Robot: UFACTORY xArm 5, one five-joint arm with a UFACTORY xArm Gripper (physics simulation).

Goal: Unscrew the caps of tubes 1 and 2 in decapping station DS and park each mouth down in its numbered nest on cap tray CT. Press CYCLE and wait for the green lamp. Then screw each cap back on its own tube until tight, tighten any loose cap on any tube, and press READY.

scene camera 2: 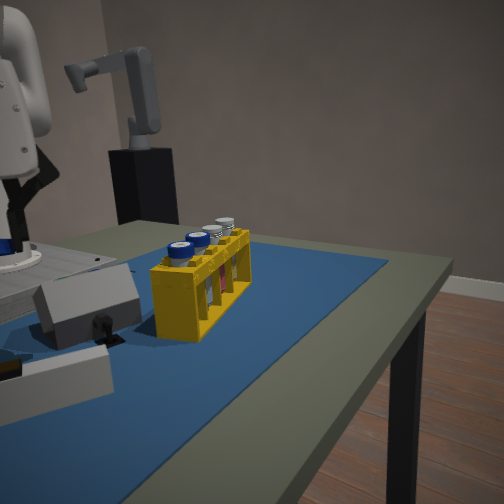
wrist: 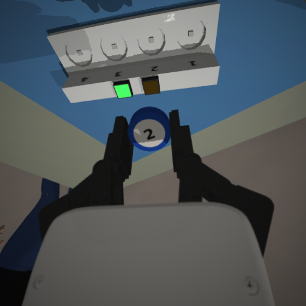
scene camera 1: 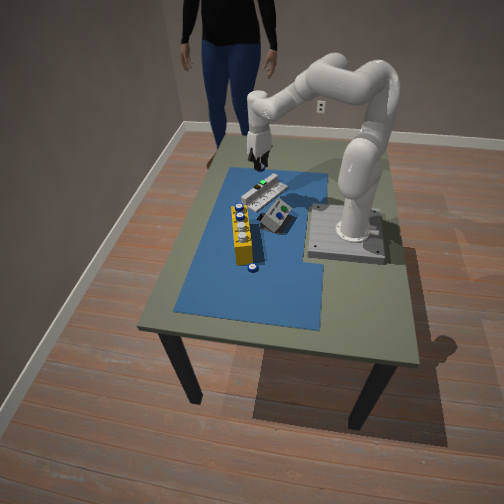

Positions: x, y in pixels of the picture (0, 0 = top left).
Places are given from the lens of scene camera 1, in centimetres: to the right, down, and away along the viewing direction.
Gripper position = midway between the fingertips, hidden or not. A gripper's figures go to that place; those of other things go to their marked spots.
gripper [scene camera 1: 261, 168]: 4, -34, 143
grey button box [scene camera 1: 269, 222]: 7, -11, 136
white cap tray [scene camera 1: 255, 196]: 2, -24, 152
The marked spots on the grey button box and the white cap tray are 21 cm apart.
